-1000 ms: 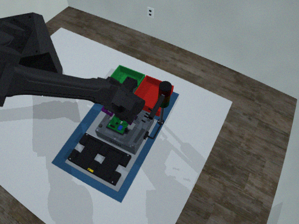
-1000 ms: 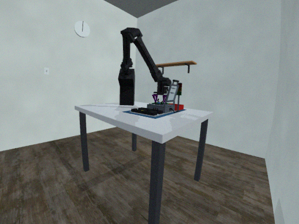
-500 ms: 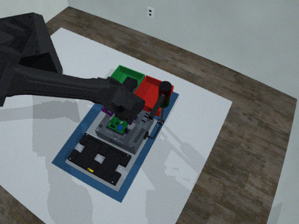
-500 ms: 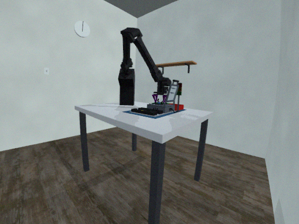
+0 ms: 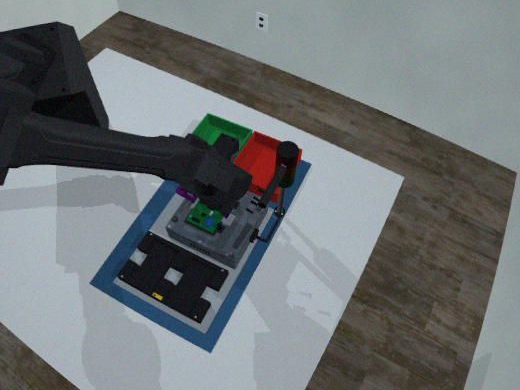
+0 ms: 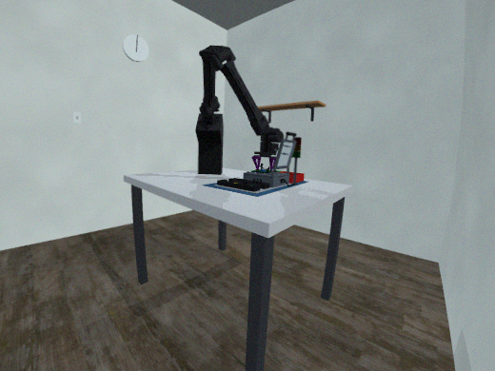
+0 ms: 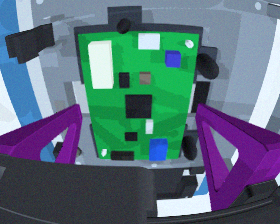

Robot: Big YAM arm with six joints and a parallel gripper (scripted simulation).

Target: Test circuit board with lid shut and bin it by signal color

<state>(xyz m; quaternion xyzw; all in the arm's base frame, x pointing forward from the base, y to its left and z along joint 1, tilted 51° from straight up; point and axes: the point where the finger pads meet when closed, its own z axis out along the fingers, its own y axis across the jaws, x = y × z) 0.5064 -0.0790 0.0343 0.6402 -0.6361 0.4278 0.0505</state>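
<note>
Right now the green circuit board is 10 mm below my hand. The rest, counted from my hand: black latch hook 70 mm to the left, 50 mm behind, 10 mm above; then red bin 190 mm to the left, 80 mm ahead, 70 mm below; then tester lid 120 mm ahead, 100 mm above, 20 mm to the right.
</note>
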